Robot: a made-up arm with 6 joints. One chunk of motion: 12 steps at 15 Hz.
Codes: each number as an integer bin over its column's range. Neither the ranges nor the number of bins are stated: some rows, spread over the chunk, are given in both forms.
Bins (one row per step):
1: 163 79 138 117 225 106
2: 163 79 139 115 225 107
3: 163 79 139 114 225 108
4: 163 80 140 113 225 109
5: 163 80 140 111 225 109
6: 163 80 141 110 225 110
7: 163 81 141 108 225 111
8: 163 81 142 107 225 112
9: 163 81 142 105 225 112
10: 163 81 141 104 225 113
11: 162 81 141 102 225 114
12: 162 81 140 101 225 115
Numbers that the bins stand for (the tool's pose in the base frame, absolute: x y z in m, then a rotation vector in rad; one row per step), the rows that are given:
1: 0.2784 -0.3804 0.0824 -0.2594 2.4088 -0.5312
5: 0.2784 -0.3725 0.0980 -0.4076 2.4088 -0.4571
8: 0.2784 -0.3647 0.1137 -0.5065 2.4088 -0.3829
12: 0.2706 -0.3647 0.0980 -0.6547 2.4088 -0.3088
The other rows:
2: 0.2784 -0.3804 0.0902 -0.3088 2.4088 -0.5065
3: 0.2784 -0.3804 0.0902 -0.3335 2.4088 -0.4818
4: 0.2784 -0.3725 0.0980 -0.3582 2.4088 -0.4571
6: 0.2784 -0.3725 0.1059 -0.4324 2.4088 -0.4324
7: 0.2784 -0.3647 0.1059 -0.4818 2.4088 -0.4076
9: 0.2784 -0.3647 0.1137 -0.5559 2.4088 -0.3829
10: 0.2784 -0.3647 0.1059 -0.5806 2.4088 -0.3582
11: 0.2706 -0.3647 0.1059 -0.6300 2.4088 -0.3335

